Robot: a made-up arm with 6 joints. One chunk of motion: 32 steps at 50 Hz.
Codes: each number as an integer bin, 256 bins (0 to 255) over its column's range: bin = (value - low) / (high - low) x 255, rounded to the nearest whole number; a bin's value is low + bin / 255 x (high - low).
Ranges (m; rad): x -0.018..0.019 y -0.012..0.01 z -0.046..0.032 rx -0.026..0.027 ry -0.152..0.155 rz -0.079..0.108
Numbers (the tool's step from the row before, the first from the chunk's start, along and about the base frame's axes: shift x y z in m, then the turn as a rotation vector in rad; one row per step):
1: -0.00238 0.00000 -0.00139 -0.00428 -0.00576 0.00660
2: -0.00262 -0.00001 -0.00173 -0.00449 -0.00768 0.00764
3: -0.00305 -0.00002 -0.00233 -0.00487 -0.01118 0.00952
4: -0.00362 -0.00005 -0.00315 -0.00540 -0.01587 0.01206
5: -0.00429 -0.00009 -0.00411 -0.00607 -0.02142 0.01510
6: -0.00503 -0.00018 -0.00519 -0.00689 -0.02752 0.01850
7: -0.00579 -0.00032 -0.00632 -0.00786 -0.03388 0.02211
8: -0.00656 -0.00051 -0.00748 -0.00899 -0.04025 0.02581
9: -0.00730 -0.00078 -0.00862 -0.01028 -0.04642 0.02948
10: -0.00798 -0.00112 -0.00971 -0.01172 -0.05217 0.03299
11: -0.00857 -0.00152 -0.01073 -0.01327 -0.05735 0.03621
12: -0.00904 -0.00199 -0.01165 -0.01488 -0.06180 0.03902
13: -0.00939 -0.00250 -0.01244 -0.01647 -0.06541 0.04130
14: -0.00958 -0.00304 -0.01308 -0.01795 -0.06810 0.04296
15: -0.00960 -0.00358 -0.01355 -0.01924 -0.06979 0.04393
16: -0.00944 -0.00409 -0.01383 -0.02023 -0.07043 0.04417
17: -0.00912 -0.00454 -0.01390 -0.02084 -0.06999 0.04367
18: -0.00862 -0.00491 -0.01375 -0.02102 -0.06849 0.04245
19: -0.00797 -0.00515 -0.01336 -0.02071 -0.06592 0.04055
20: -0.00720 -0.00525 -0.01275 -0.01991 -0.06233 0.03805
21: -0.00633 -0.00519 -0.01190 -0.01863 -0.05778 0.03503
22: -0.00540 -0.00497 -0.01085 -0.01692 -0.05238 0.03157
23: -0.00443 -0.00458 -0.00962 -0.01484 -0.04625 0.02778
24: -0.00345 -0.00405 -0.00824 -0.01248 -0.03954 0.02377
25: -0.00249 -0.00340 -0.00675 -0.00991 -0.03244 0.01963
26: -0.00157 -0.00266 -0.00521 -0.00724 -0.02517 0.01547
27: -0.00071 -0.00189 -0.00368 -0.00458 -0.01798 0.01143
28: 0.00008 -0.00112 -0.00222 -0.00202 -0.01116 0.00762
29: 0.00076 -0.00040 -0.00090 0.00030 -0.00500 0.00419
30: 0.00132 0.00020 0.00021 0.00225 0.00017 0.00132
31: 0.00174 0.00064 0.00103 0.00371 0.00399 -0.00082
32: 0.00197 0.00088 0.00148 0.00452 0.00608 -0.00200
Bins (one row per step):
1: 108 139 146 105 121 117
2: 106 139 145 103 120 118
3: 103 139 143 102 117 121
4: 99 139 140 99 113 124
5: 94 138 137 96 108 128
6: 89 137 133 92 103 133
7: 84 135 130 87 98 138
8: 79 133 126 82 93 143
9: 74 130 122 76 88 148
10: 69 126 119 69 83 153
11: 65 121 115 61 79 157
12: 62 116 112 54 75 161
13: 59 110 110 46 72 164
14: 58 104 108 39 70 166
15: 58 98 106 33 68 168
16: 59 92 105 28 68 168
17: 61 86 105 25 68 167
18: 65 82 105 24 69 166
19: 69 79 107 25 71 163
20: 74 78 109 29 74 160
21: 80 79 111 35 78 155
22: 87 81 115 44 83 151
23: 94 86 119 54 88 146
24: 100 92 123 65 93 140
25: 107 100 128 77 99 134
26: 113 108 133 90 105 129
27: 119 117 138 103 111 123
28: 125 126 143 115 117 118
29: 129 134 147 127 122 113
30: 133 141 151 136 126 110
31: 136 147 154 143 130 107
32: 138 149 155 147 131 105

